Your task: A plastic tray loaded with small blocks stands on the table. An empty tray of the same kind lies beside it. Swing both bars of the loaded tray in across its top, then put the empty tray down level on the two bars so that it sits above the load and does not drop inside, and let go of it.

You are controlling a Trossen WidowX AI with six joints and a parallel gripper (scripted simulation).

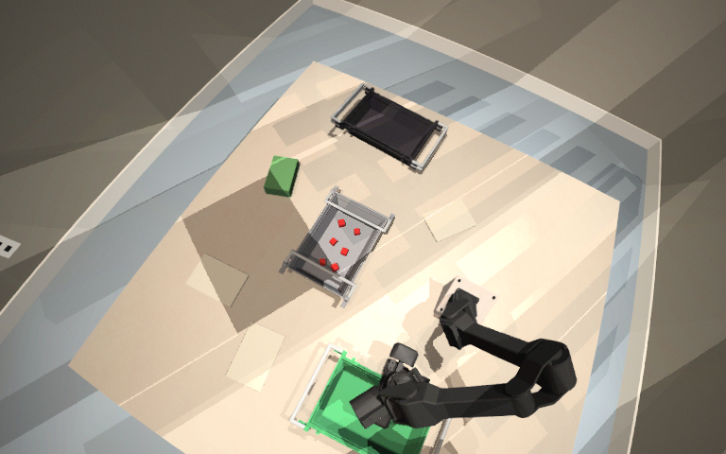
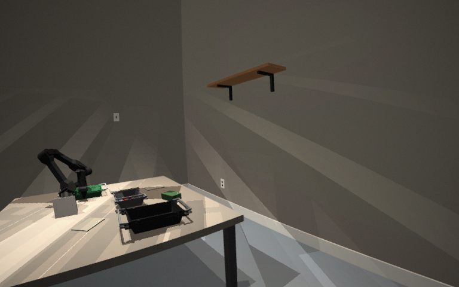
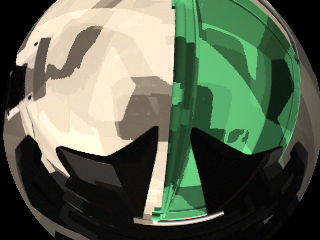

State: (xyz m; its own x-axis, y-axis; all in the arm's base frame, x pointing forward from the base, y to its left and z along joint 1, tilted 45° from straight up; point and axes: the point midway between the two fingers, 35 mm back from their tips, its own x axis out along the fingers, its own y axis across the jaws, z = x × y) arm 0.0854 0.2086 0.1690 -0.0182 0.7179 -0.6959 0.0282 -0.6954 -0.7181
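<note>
Right now the green tray is 80 mm to the left of my gripper tip and 30 mm above it. The rest, counted from my gripper tip: green block (560 mm ahead, 380 mm to the right, 10 mm above).
</note>
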